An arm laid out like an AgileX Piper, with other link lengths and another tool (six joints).
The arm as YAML. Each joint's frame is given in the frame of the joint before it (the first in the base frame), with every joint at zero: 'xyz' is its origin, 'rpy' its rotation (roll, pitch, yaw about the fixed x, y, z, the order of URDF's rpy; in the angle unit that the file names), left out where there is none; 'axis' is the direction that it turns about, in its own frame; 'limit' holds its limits. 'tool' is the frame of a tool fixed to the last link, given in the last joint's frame.
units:
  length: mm
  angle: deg
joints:
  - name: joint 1
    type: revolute
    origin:
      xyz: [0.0, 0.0, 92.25]
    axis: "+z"
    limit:
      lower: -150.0
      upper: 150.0
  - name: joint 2
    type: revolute
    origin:
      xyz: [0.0, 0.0, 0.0]
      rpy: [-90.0, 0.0, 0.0]
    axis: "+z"
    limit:
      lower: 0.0
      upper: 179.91
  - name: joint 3
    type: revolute
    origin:
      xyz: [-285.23, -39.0, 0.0]
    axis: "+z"
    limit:
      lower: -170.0
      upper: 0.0
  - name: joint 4
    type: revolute
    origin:
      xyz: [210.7, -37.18, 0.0]
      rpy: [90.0, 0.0, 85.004]
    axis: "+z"
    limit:
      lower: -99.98
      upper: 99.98
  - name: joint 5
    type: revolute
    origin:
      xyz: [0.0, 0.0, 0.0]
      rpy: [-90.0, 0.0, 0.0]
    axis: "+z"
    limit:
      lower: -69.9
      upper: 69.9
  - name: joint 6
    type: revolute
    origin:
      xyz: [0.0, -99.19, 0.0]
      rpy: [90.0, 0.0, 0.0]
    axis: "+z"
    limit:
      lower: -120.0
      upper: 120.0
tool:
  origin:
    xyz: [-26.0, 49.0, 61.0]
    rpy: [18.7, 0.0, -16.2]
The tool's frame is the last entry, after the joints.
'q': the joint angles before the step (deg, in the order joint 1, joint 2, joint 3, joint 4, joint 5, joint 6). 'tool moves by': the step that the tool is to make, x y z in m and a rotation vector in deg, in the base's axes. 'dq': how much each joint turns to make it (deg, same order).
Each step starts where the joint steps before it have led.
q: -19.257 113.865 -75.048 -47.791 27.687 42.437
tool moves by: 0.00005 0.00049 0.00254 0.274 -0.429 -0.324
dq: 0.055 -0.312 -0.030 0.460 0.088 0.093
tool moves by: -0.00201 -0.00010 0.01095 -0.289 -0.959 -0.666
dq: 0.097 -1.493 -0.025 0.369 0.806 0.089
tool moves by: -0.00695 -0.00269 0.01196 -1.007 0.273 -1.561
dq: 0.111 -1.993 -0.016 0.090 2.762 -0.142
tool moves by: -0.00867 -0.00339 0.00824 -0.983 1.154 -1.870
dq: 0.105 -1.660 0.002 0.065 3.384 -0.290
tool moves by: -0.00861 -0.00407 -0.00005 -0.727 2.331 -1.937
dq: 0.060 -0.598 0.010 -0.068 3.531 -0.332
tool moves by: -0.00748 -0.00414 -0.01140 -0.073 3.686 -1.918
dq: 0.017 0.950 0.020 0.099 3.385 -0.383
